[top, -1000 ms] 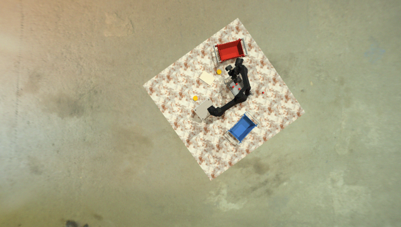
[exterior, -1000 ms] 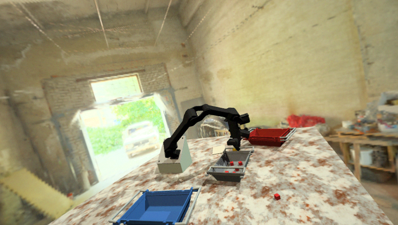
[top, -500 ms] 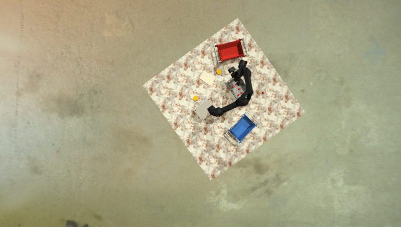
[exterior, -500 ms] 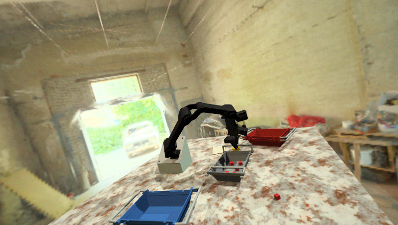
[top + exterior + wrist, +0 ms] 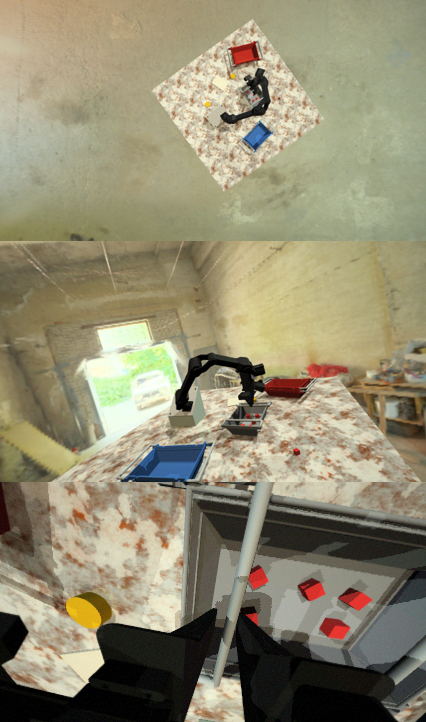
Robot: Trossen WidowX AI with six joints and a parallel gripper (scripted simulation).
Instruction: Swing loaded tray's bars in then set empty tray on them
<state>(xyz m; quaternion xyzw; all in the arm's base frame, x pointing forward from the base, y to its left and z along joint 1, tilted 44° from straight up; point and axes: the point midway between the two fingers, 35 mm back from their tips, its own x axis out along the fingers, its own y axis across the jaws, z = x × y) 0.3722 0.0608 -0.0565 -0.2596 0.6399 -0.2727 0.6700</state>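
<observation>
My gripper tip is 440 mm to the left of the blue tray, 210 mm past it and 10 mm above it. The rest, counted from my gripper tip: red block: 270 mm to the right, 210 mm ahead, 50 mm below; cream card: 210 mm to the left, 200 mm behind, 60 mm below.
</observation>
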